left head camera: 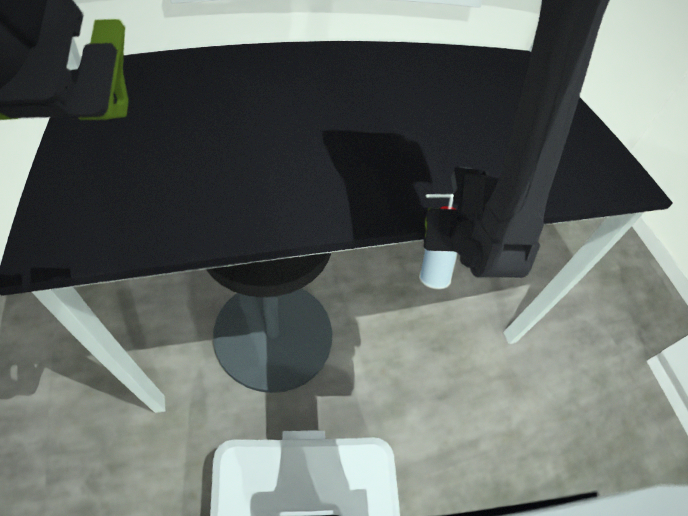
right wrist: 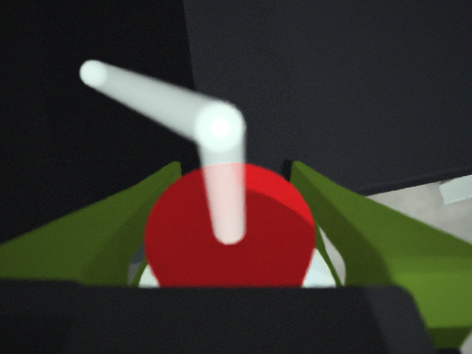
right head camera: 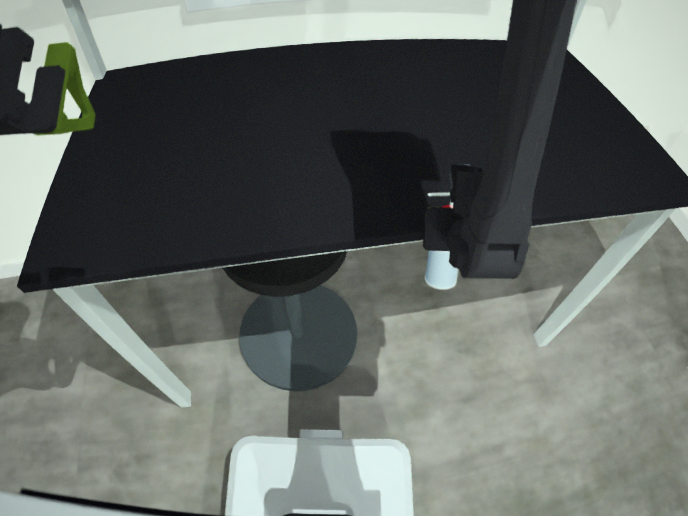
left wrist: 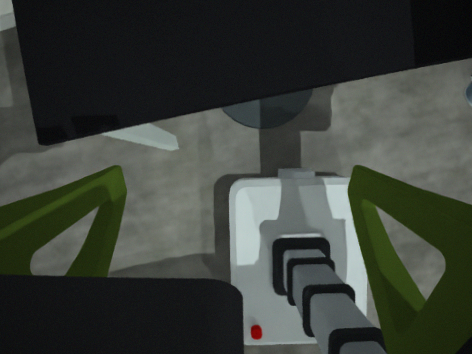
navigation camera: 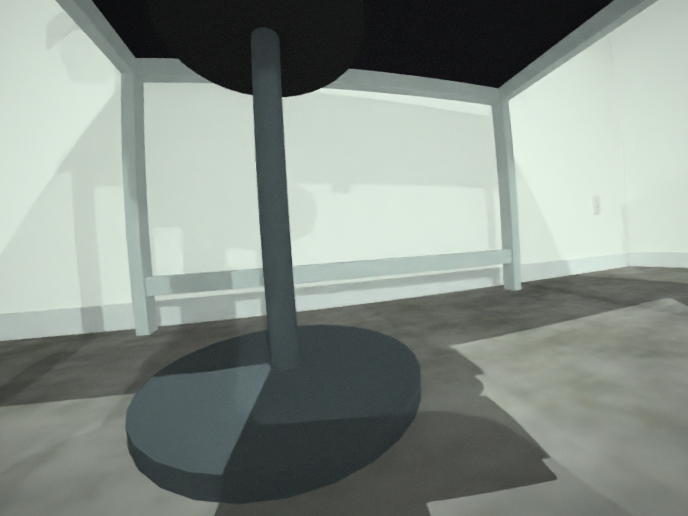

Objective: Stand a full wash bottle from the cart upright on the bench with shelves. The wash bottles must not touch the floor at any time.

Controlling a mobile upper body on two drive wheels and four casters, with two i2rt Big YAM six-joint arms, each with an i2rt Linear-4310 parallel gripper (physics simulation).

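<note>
The bench (left head camera: 222, 138) (right head camera: 222, 138) (left wrist: 200, 50) (right wrist: 340, 75) has a black top on pale legs. My right gripper (left head camera: 441, 228) (right head camera: 438, 228) (right wrist: 236, 175) is shut on a wash bottle (left head camera: 437, 270) (right head camera: 441, 271) (right wrist: 230, 267) with a pale blue body, red cap and bent white spout. The bottle hangs about upright at the bench's front edge; its lower part shows against the floor in both head views. The gripper hides its middle. My left gripper (left wrist: 237, 178) is open and empty, its fingers wide apart, off toward the left side. The cart does not show.
A round stool with a black seat (left head camera: 272, 277) (right head camera: 286, 277) and a grey disc base (left head camera: 272, 355) (right head camera: 297, 355) (navigation camera: 333, 383) stands partly under the bench. Bench legs (left head camera: 577, 277) (right head camera: 605, 277) stand at both sides. Walls rise behind and to the right. My white base (left head camera: 372, 472) shows below.
</note>
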